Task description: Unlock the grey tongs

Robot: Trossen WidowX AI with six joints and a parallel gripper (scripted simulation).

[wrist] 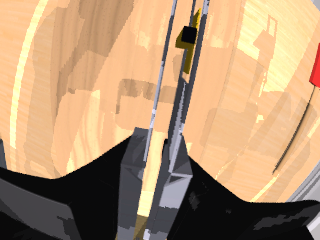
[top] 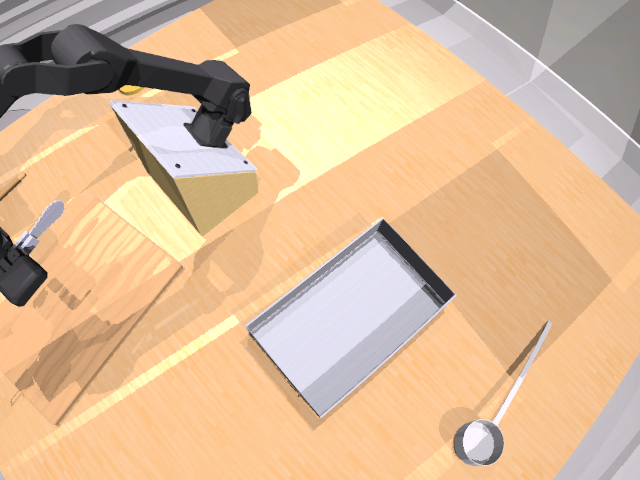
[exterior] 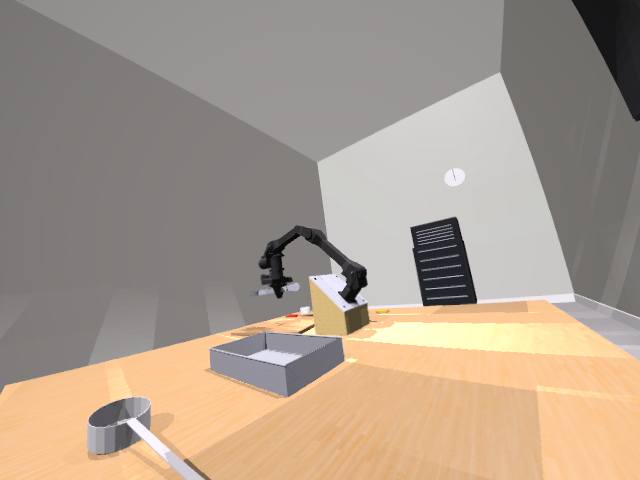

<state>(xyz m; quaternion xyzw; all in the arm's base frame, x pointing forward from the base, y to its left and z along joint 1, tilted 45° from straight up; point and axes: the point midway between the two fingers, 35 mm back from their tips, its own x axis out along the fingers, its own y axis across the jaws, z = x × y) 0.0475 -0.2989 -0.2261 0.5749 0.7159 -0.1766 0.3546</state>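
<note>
Now: gripper tip 30 mm short of the wooden board, 10 mm to the right of it and 130 mm above it. The rest, counted from my gripper tip: white object 360 mm behind, 200 mm to the right, 120 mm below; yellow disc 370 mm behind, 340 mm to the left, 130 mm below; yellow lock piece 10 mm ahead, 50 mm to the right, 40 mm above.
</note>
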